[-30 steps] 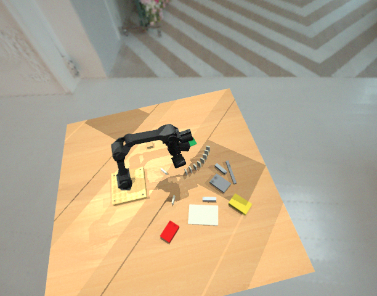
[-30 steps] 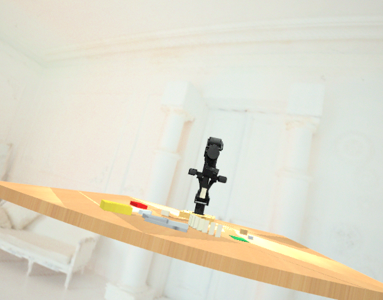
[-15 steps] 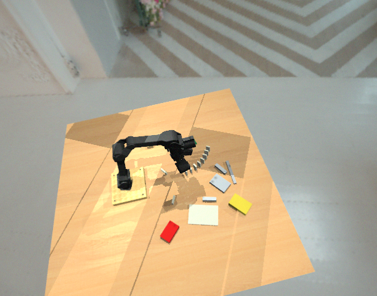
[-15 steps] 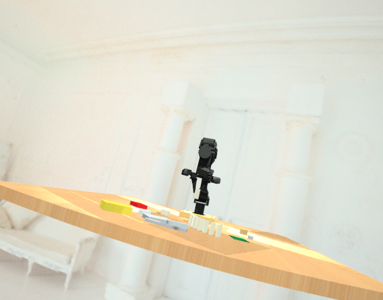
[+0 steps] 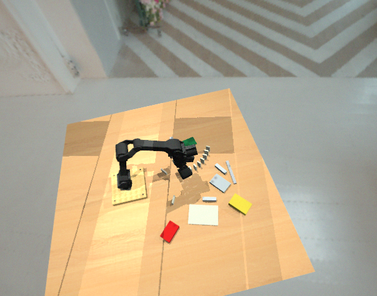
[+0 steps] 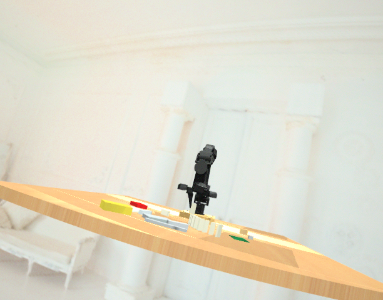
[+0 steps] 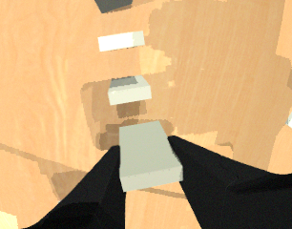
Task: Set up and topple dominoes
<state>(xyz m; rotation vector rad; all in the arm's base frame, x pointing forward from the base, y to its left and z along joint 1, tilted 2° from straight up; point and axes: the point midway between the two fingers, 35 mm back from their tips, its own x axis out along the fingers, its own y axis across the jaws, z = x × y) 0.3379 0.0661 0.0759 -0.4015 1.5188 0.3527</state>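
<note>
My gripper tip is 24 cm to the right of the green tile, 7 cm above it and 3 cm short of it. The rest, counted from my gripper tip: light grey piece: 16 cm to the right, 15 cm ahead, 6 cm below; white sheet: 24 cm to the right, 11 cm ahead, 7 cm below; grey plate: 22 cm ahead, 7 cm below, 6 cm to the right.
</note>
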